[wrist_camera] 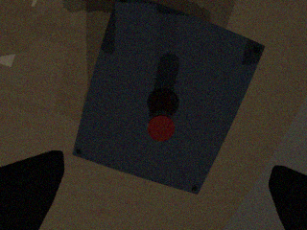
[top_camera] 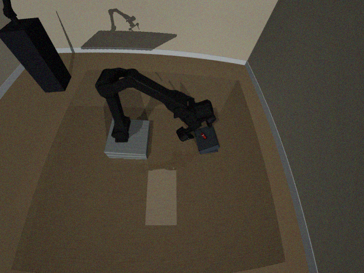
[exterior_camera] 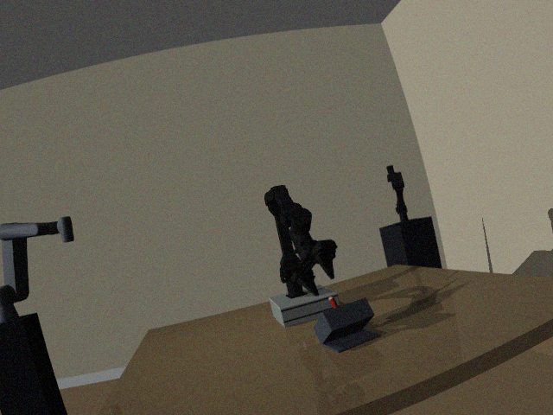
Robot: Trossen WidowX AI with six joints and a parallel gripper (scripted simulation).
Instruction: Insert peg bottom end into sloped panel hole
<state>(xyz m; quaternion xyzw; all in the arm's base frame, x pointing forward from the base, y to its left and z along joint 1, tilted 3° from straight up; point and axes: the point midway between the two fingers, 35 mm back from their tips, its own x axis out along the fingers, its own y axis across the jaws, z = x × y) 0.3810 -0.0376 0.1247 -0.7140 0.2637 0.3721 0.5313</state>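
The red round peg is 20 mm ahead of my gripper tip, 10 mm to the left of it and 50 mm below it. Also, from my gripper tip: sloped panel: 60 mm ahead, 10 mm to the left, 100 mm below.
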